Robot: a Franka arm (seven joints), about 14 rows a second.
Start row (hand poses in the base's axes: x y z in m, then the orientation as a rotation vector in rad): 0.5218 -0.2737 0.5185 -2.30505 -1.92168 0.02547
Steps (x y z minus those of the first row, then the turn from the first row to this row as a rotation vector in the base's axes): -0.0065 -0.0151 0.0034 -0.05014 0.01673 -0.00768; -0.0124 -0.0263 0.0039 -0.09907 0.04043 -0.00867; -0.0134 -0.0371 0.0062 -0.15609 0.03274 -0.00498; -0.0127 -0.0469 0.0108 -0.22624 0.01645 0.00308; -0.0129 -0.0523 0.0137 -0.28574 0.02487 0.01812; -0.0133 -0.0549 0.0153 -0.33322 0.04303 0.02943; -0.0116 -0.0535 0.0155 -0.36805 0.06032 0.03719; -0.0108 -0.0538 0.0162 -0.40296 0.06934 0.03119; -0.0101 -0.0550 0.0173 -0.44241 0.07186 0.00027; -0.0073 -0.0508 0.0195 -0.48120 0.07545 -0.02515; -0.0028 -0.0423 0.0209 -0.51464 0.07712 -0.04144; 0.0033 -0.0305 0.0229 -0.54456 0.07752 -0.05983; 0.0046 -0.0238 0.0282 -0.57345 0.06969 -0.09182
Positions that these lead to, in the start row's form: 0.5153 -0.2888 0.5219 -2.33606 -1.92571 0.09287; 0.5094 -0.3000 0.5224 -2.35544 -1.93247 0.16878; 0.5084 -0.3108 0.5247 -2.38970 -1.96284 0.21889; 0.5091 -0.3206 0.5293 2.39555 1.97816 -0.27104; 0.5089 -0.3260 0.5322 2.34782 1.96167 -0.33706; 0.5085 -0.3286 0.5338 2.31457 1.94967 -0.40246; 0.5102 -0.3272 0.5340 2.29167 1.94052 -0.45450; 0.5110 -0.3275 0.5347 2.27853 1.91329 -0.49424; 0.5117 -0.3287 0.5358 2.28341 1.85340 -0.52642; 0.5145 -0.3245 0.5380 2.28254 1.80041 -0.55922; 0.5190 -0.3160 0.5394 2.27520 1.76088 -0.58575; 0.5251 -0.3042 0.5414 2.27114 1.72105 -0.60734; 0.5264 -0.2975 0.5467 2.27619 1.66516 -0.61640
